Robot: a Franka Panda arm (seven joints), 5 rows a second.
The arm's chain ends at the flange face. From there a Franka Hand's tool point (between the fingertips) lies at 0.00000 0.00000 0.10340 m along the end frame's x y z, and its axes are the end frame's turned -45 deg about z.
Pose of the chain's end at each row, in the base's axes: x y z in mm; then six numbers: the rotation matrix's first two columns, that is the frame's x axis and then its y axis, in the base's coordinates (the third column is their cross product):
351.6 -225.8 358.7 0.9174 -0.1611 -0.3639 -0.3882 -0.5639 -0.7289
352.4 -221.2 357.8 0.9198 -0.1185 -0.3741 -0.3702 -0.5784 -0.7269
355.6 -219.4 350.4 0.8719 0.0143 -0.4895 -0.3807 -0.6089 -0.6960
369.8 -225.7 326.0 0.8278 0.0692 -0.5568 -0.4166 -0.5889 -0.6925
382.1 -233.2 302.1 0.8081 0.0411 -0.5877 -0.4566 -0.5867 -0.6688
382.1 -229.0 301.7 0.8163 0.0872 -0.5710 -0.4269 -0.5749 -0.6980
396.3 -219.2 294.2 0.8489 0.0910 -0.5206 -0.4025 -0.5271 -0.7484
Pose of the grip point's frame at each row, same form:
342.5 -142.1 298.7 0.9232 0.2848 0.2581 0.3742 -0.5127 -0.7727
338.9 -137.7 298.3 0.9122 0.3252 0.2495 0.3886 -0.4928 -0.7785
323.8 -137.4 296.1 0.8857 0.4407 0.1460 0.3473 -0.4204 -0.8383
330.9 -142.4 278.6 0.8799 0.4653 0.0960 0.2908 -0.3675 -0.8834
343.6 -149.6 255.0 0.8943 0.4439 0.0573 0.2485 -0.3858 -0.8885
341.9 -144.9 257.0 0.8791 0.4682 0.0898 0.2753 -0.3449 -0.8973
360.9 -131.8 251.7 0.8849 0.4371 0.1611 0.3157 -0.3084 -0.8973

